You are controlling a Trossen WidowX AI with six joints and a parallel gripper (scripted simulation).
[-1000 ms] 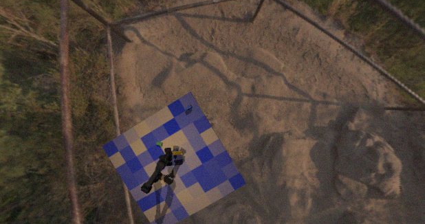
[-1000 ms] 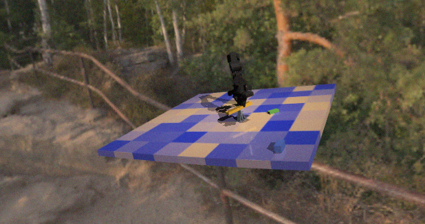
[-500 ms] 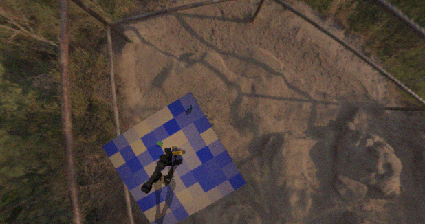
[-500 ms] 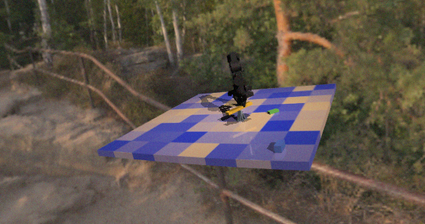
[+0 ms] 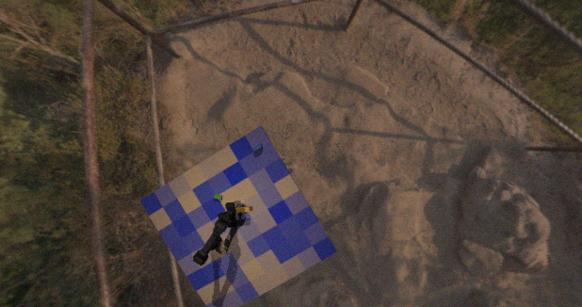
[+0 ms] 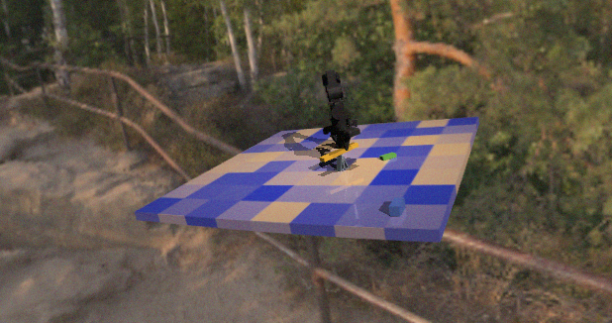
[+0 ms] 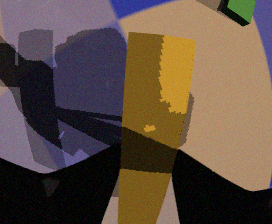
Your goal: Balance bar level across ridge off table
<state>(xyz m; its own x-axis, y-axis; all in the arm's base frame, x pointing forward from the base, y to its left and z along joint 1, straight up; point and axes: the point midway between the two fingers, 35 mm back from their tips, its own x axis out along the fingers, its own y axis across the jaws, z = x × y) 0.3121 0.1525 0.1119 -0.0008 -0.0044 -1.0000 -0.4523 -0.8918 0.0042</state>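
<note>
The yellow bar is 20 mm ahead of my gripper tip and 10 mm to the right of it. Also, from my gripper tip: blue cube 430 mm ahead, 350 mm to the left, 60 mm below; green block 100 mm behind, 160 mm to the left, 70 mm below.
</note>
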